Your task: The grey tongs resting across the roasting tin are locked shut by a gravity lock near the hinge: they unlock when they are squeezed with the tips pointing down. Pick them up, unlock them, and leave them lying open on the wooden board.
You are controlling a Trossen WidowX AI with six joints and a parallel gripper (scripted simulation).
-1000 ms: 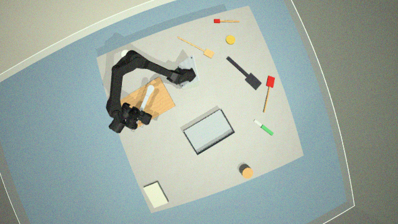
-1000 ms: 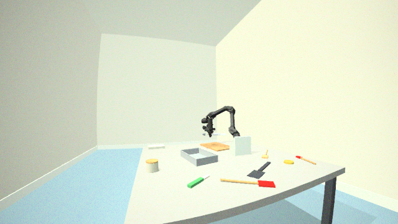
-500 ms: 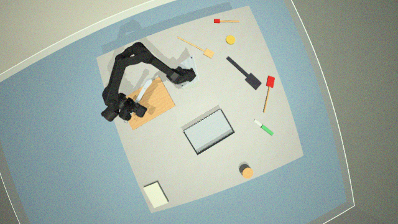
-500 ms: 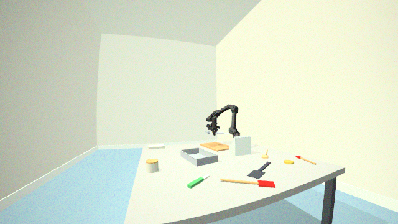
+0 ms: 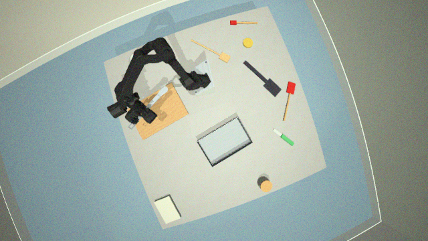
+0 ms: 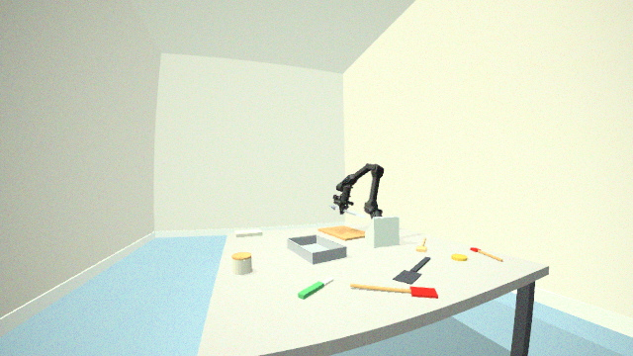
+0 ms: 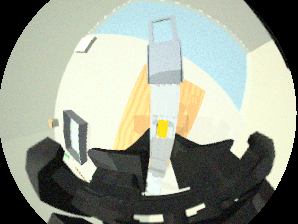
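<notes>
Now: the wooden board 10 mm behind my gripper tip, 20 mm to the left of it and 130 mm below it. Also, from my gripper tip: cream block (630 mm ahead, 210 mm to the right, 120 mm below); then grey roasting tin (350 mm ahead, 350 mm to the left, 110 mm below); then black spatula (90 mm ahead, 770 mm to the left, 130 mm below).
</notes>
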